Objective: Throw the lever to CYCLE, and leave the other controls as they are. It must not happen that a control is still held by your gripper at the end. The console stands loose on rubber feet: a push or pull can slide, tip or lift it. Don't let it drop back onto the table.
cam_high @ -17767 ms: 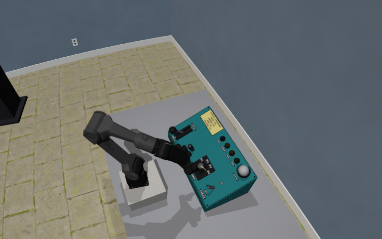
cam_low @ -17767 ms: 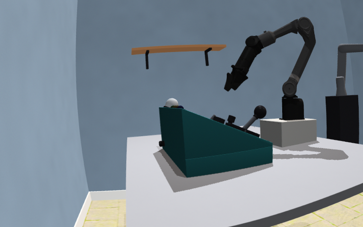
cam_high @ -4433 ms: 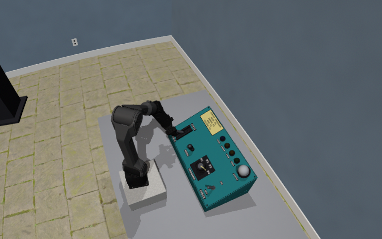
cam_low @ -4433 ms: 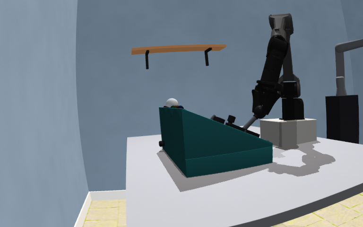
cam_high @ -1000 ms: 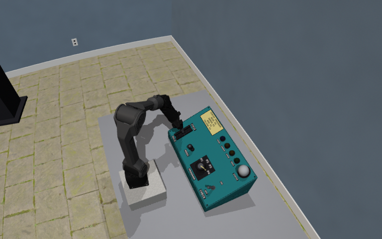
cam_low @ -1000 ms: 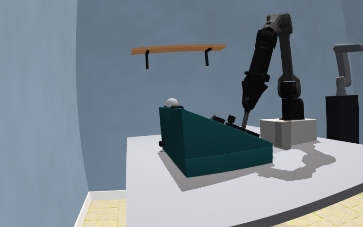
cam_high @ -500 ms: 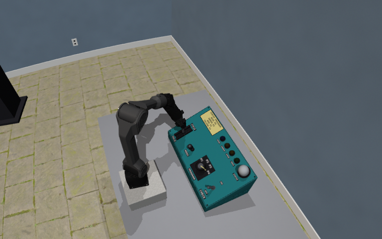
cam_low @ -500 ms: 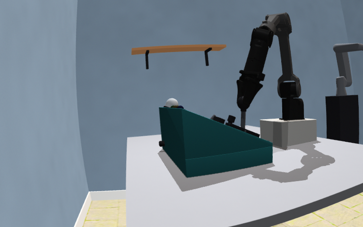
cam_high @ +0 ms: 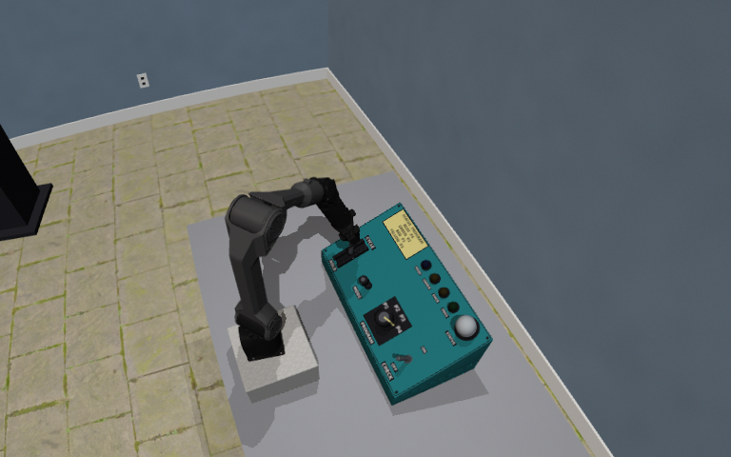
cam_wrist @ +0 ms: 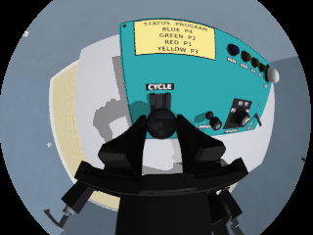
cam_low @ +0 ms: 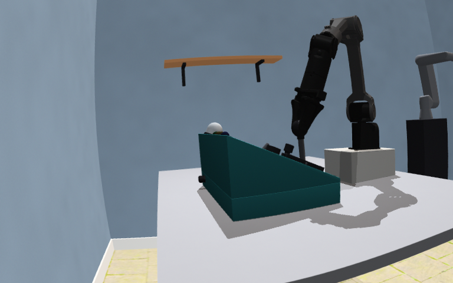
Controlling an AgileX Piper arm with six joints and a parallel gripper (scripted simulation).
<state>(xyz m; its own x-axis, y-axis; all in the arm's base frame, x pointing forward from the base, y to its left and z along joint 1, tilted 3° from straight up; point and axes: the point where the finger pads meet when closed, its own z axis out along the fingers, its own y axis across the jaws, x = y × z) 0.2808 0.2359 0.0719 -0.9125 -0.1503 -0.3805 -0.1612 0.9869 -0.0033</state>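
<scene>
The mode knob lies 120 mm to the right of my hand, 60 mm below it and 10 mm ahead of it. From my hand the other things lie so: rotary selector (250 mm to the right, 70 mm below, 40 mm ahead); toggle switch (360 mm to the right, 70 mm below, 50 mm ahead); teal sloped console (170 mm to the right, 80 mm below, 60 mm ahead).
</scene>
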